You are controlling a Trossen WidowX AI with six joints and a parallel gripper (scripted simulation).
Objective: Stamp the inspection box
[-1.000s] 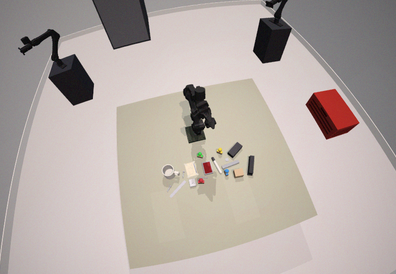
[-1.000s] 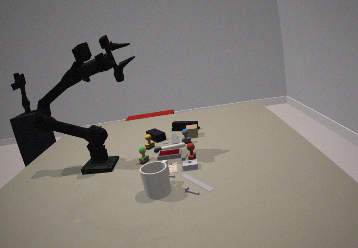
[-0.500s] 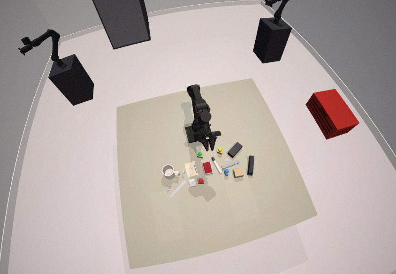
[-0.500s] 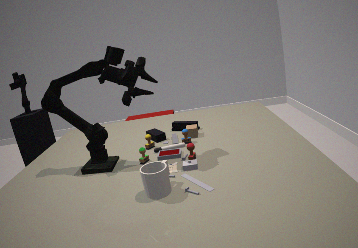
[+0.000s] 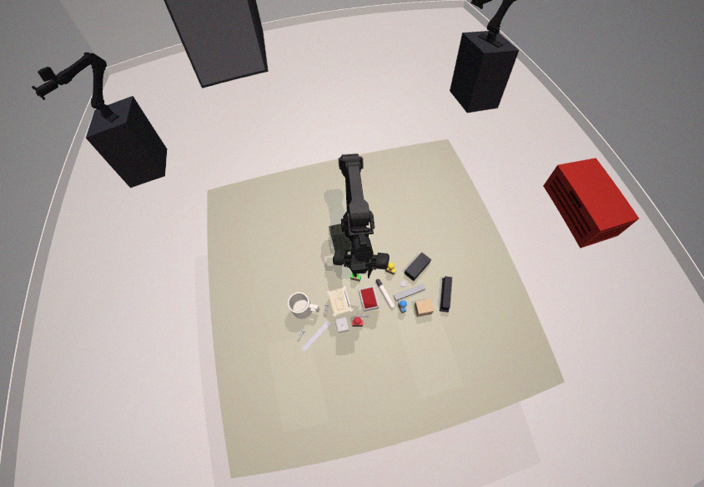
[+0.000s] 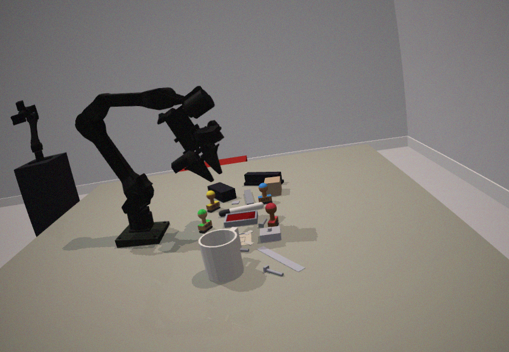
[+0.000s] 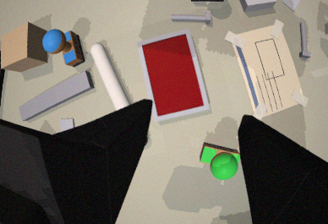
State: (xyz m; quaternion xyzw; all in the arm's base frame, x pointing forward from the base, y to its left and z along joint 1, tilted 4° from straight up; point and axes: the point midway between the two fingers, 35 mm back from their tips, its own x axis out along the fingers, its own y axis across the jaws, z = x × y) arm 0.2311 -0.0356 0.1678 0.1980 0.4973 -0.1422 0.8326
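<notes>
Now: the green-knobbed PASS stamp 6 cm behind my gripper tip, 1 cm to the right of it and 12 cm below it. The rest, counted from my gripper tip: white marker: 3 cm ahead, 8 cm to the left, 13 cm below; ink pad: 4 cm ahead, 1 cm to the left, 14 cm below; cream card: 2 cm ahead, 10 cm to the right, 14 cm below.
</notes>
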